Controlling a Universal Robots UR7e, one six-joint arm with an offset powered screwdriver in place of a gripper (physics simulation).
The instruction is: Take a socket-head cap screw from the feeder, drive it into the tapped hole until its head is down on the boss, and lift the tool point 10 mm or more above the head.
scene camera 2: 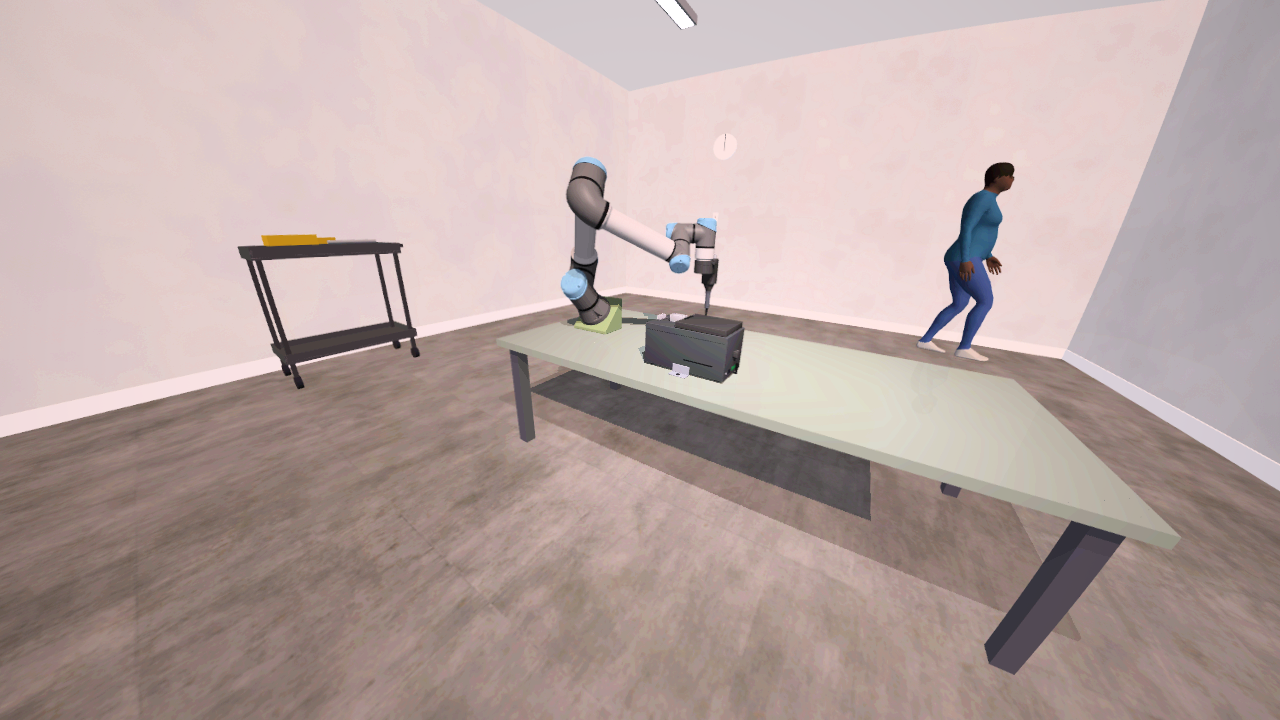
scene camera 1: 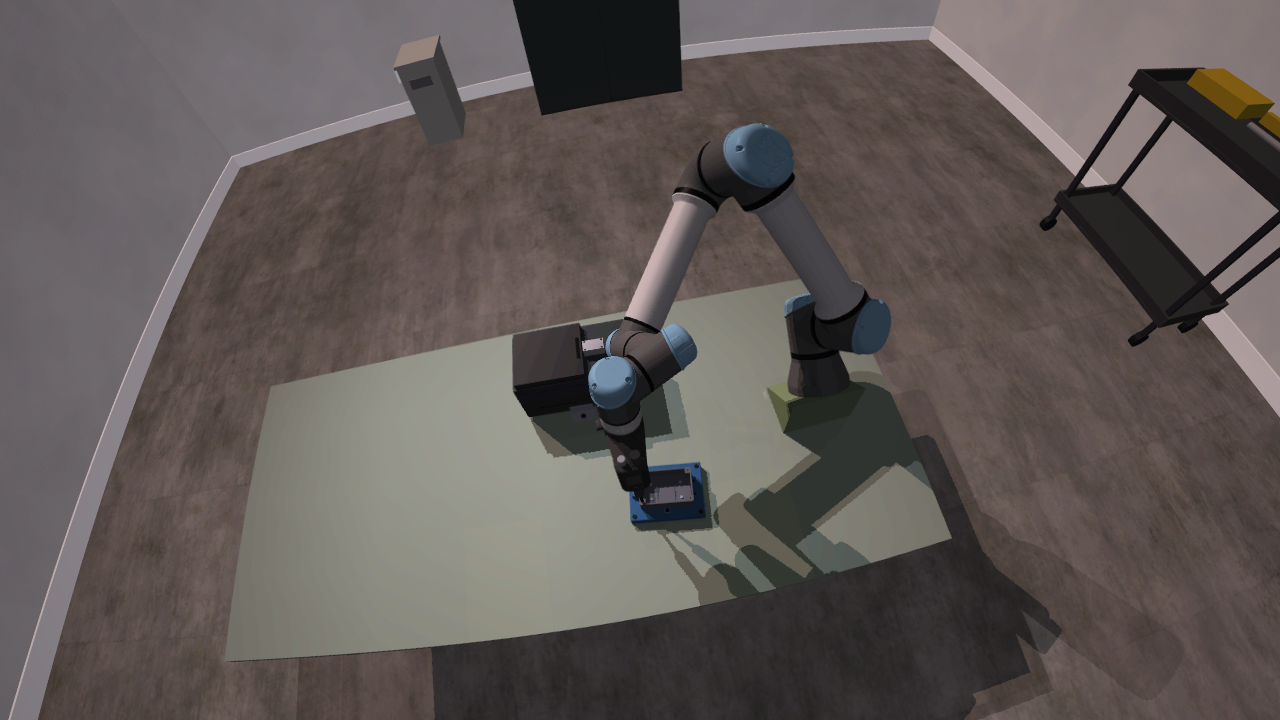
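Observation:
The screwdriver (scene camera 1: 639, 494) (scene camera 2: 707, 310) is my gripper; it points down with its tip at the left part of the grey housing (scene camera 1: 671, 488). The housing is an open box on a blue fixture plate (scene camera 1: 666, 516). In scene camera 2 the feeder hides the tip's lower end and the housing. The tapped hole, the boss and any screw at the tip are too small to make out, so I cannot tell whether the tip touches a screw head. The dark screw feeder (scene camera 1: 547, 358) (scene camera 2: 691, 349) stands on the table (scene camera 1: 384, 501) (scene camera 2: 850, 402), behind the fixture plate in scene camera 1.
The arm's base stands on a green wedge (scene camera 1: 780, 407) (scene camera 2: 611, 320) on the table. A black cart (scene camera 1: 1163, 98) (scene camera 2: 344, 333) with yellow items (scene camera 1: 1230, 94) (scene camera 2: 289, 240) stands apart from the table. A person (scene camera 2: 977, 228) in a blue top is beyond the table.

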